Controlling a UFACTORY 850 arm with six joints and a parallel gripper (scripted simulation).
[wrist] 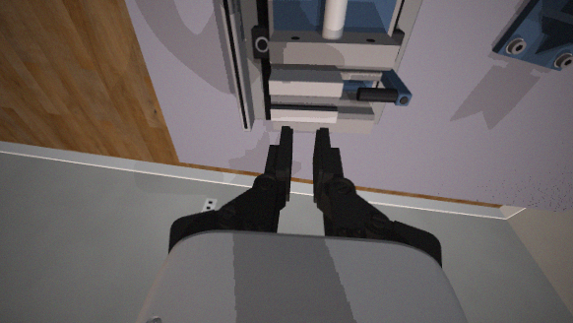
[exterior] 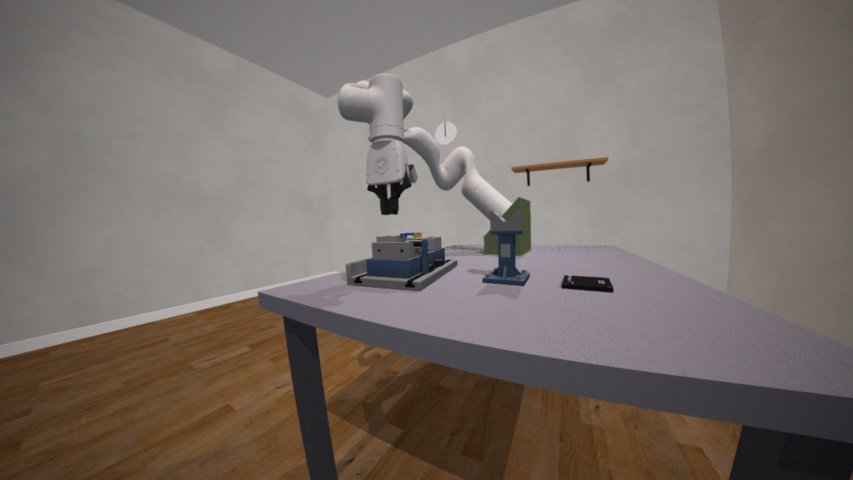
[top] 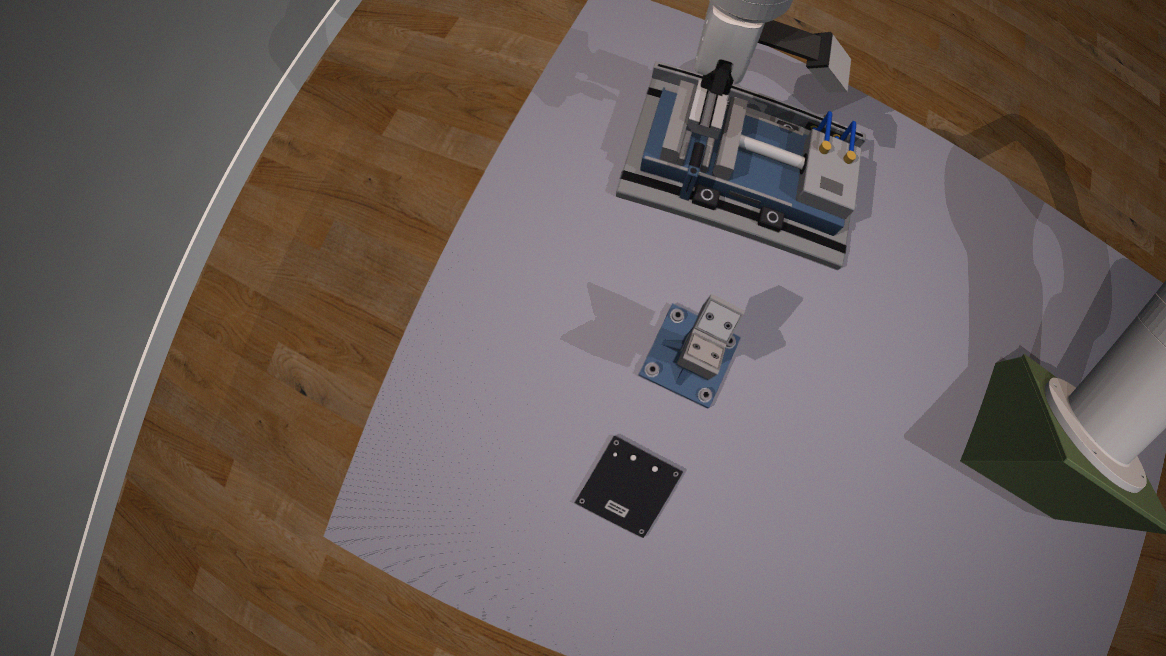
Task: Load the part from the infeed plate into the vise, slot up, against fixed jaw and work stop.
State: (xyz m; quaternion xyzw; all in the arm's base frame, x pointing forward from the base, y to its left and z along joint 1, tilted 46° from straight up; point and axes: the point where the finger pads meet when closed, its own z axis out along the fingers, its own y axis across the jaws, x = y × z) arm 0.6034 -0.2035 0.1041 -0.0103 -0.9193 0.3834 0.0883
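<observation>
The part lies 80 mm below my hand. Also, from my hand: moving jaw (110 mm below, 40 mm behind, 20 mm to the left); work stop (90 mm below, 70 mm to the left); fixed jaw (110 mm below, 30 mm ahead, 20 mm to the left).
</observation>
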